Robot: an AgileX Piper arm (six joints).
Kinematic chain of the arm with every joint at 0, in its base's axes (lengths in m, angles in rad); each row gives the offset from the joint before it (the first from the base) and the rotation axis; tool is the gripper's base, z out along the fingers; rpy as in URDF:
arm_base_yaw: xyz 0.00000 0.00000 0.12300 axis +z
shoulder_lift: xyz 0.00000 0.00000 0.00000 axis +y
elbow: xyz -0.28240 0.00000 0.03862 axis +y
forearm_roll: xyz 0.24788 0.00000 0.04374 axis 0.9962 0 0.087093
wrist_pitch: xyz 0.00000 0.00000 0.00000 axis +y
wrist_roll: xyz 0.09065 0.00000 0.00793 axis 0.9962 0 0.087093
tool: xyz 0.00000 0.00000 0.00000 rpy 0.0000 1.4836 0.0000
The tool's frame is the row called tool.
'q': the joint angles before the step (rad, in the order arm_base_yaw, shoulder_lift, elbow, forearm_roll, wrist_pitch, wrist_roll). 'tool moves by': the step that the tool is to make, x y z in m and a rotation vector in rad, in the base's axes. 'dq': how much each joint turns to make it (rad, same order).
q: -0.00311 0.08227 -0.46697 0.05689 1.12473 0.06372
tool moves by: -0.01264 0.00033 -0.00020 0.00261 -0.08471 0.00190
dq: 0.00000 -0.08869 0.00002 0.00343 0.00398 0.00000
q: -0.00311 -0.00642 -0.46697 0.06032 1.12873 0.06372
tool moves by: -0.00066 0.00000 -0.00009 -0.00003 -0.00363 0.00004
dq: 0.00005 -0.00445 0.00001 -0.00004 0.00080 0.00005
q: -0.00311 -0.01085 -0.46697 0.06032 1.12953 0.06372
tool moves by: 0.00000 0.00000 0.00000 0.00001 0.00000 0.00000
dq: 0.00001 0.00000 0.00000 0.00000 0.00000 0.00001
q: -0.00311 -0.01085 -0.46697 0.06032 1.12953 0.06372
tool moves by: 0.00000 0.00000 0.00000 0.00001 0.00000 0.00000
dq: 0.00001 0.00000 0.00000 0.00000 0.00000 0.00001
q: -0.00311 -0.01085 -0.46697 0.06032 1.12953 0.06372
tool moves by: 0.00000 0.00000 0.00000 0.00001 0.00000 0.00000
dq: 0.00001 0.00000 0.00000 0.00000 0.00000 0.00001
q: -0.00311 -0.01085 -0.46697 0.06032 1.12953 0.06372
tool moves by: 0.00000 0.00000 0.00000 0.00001 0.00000 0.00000
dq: 0.00001 0.00000 0.00000 0.00000 0.00000 0.00001
